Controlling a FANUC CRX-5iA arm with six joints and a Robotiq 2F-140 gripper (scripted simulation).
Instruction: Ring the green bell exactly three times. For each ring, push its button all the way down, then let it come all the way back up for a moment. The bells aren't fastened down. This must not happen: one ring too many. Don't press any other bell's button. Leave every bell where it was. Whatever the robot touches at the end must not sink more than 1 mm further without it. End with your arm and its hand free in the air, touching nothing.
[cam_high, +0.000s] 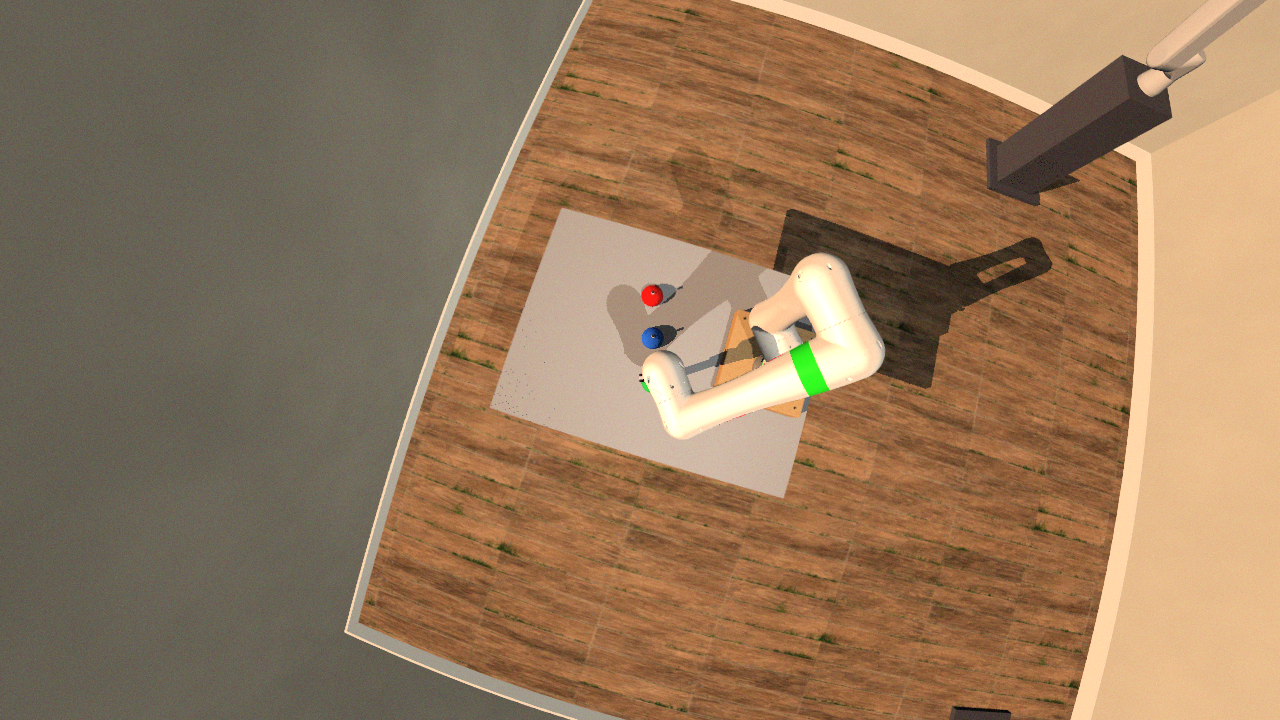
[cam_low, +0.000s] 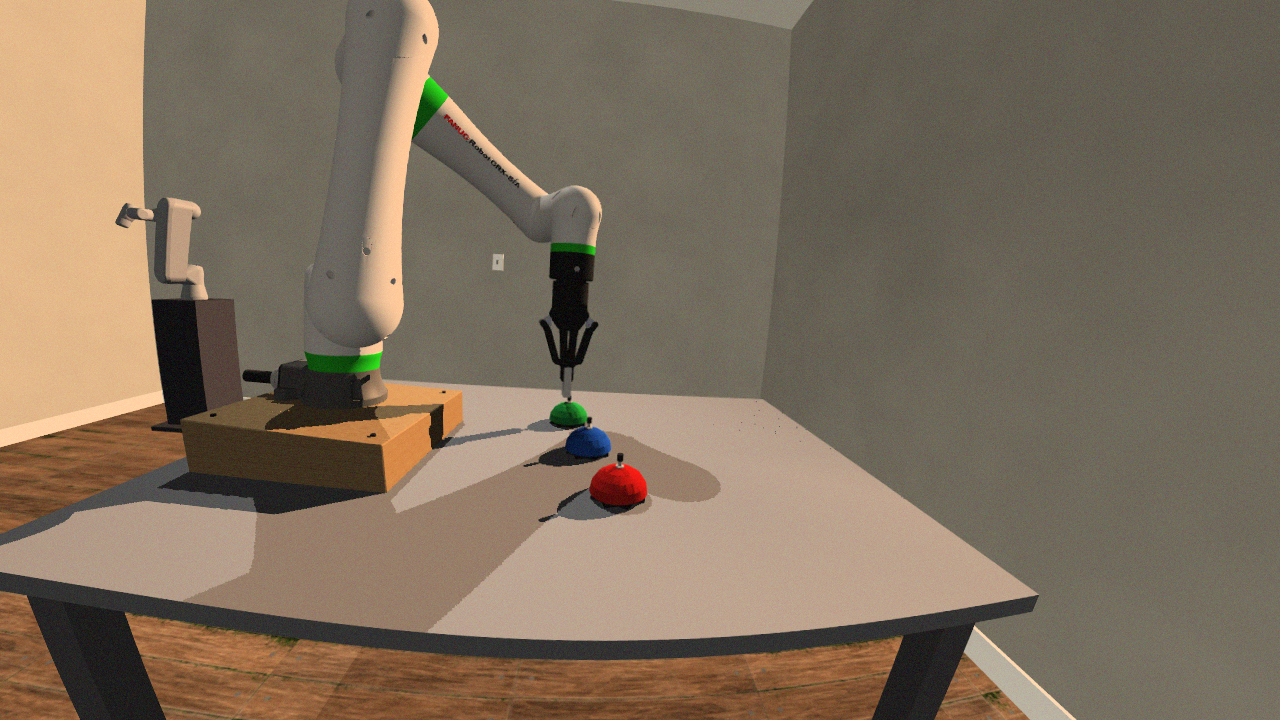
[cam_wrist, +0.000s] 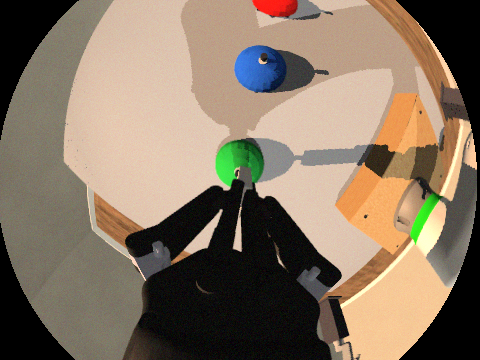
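Now: hand 10 mm short of the green bell and 60 mm above it. From my hand the other things lie so: blue bell (50 mm ahead, 160 mm to the right, 50 mm below); red bell (80 mm ahead, 320 mm to the right, 50 mm below).
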